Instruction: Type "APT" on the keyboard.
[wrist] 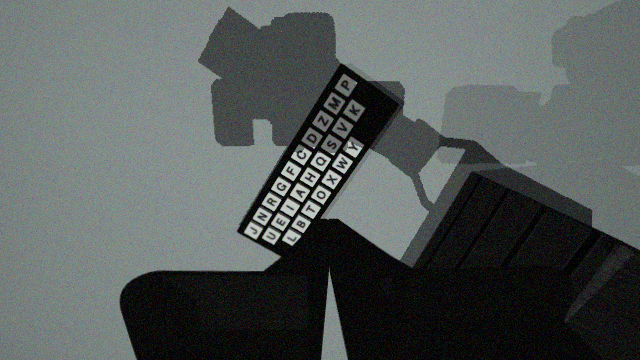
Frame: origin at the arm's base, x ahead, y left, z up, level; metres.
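Where they show: gripper, fingertip midpoint: [327, 228].
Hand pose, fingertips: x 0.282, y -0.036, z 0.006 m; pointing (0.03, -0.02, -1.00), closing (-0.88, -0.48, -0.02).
Things, the pixels of their top centre, and the offset from my fingertips. "pt": a spot on its surface instead. Level surfaces: height alone.
- black keyboard, surface spot: [382, 104] pt 0.026 m back, 0.072 m right, 0.156 m down
- P key, top centre: [346, 85] 0.013 m ahead, 0.069 m right, 0.150 m down
- T key, top centre: [310, 210] 0.018 m back, 0.051 m left, 0.150 m down
- pale table, surface height: 0.168 m down
The black keyboard [382, 104] with pale letter keys lies slanted in the middle of the wrist view, its P end up and to the right. The A key [300, 193] is in the middle row, the P key [346, 85] at the far upper end, and the T key [310, 209] in the right-hand row near the lower end. My gripper [327, 228] is shut and empty. In the picture its dark tips are just right of the B and T keys and cover part of the keyboard's lower right edge. Their height above it cannot be told.
A dark ribbed block [492, 225] rises at the right, behind the fingers; what it is cannot be told. The arm's grey shadow [300, 55] falls on the pale table [100, 150] and across the keyboard's upper keys. A fainter shadow is at the upper right.
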